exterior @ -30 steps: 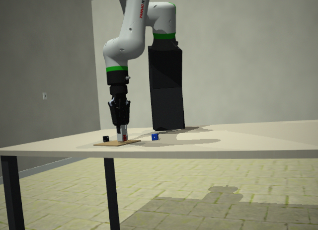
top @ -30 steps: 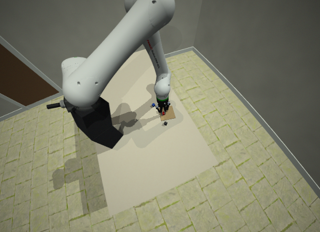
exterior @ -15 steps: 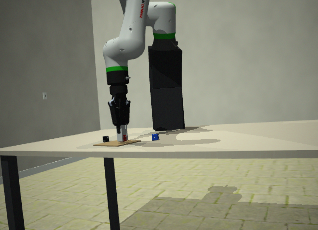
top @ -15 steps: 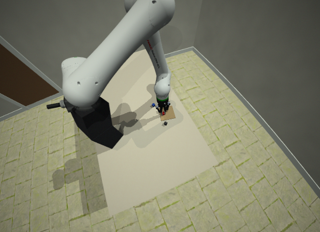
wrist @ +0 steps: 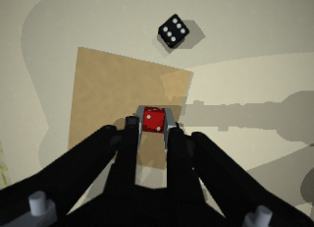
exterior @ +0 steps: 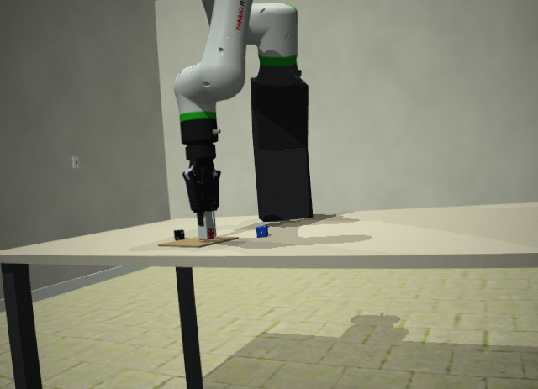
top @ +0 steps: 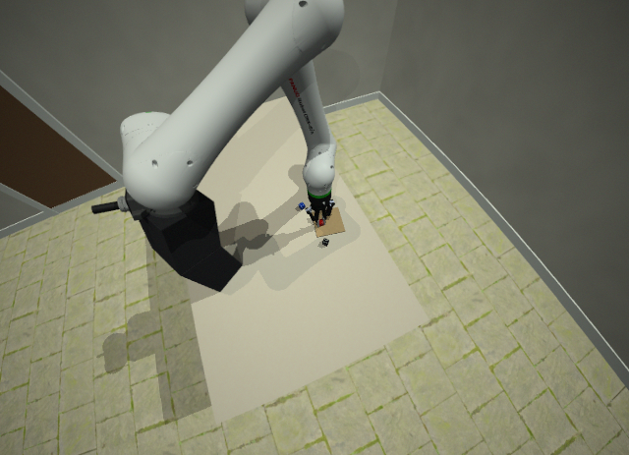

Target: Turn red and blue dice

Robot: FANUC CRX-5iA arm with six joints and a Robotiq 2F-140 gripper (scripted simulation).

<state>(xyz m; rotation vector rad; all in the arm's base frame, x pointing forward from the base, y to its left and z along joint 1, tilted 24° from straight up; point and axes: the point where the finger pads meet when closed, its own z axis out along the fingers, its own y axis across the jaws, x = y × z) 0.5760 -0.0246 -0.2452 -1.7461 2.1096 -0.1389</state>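
My hand is 2 cm above the red die. Round my hand: blue die: 4 cm behind, 13 cm to the left, 3 cm below; then black die: 3 cm behind, 10 cm to the right, 3 cm below; then brown mat: 4 cm ahead, 1 cm to the right, 4 cm below.
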